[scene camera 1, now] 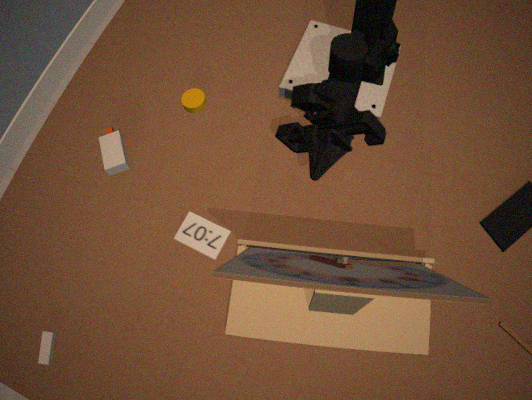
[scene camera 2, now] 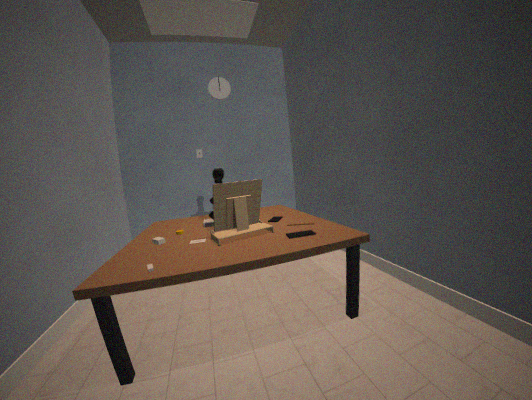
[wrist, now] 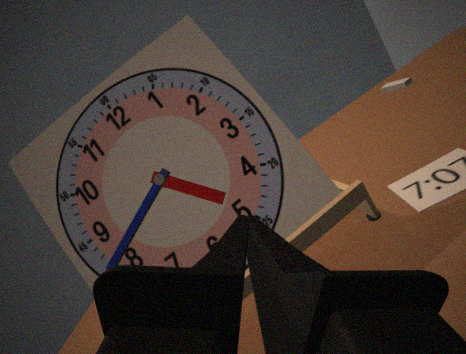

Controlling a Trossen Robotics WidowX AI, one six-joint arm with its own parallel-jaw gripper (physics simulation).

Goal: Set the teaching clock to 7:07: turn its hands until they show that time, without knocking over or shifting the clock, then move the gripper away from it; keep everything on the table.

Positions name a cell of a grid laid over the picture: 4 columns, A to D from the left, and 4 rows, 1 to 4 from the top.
A small white block with orange tip (scene camera 1: A2) rests on the table. I also see my gripper (scene camera 1: C2), a teaching clock (scene camera 1: B3) and a tan wooden base (scene camera 1: C4).
The teaching clock shows as well in scene camera 2 (scene camera 2: B2) and in the wrist view (wrist: B2). The tan wooden base is seen too in scene camera 2 (scene camera 2: B3). My gripper is seen too in the wrist view (wrist: C3). The wrist view does not show the small white block with orange tip: it is out of frame.
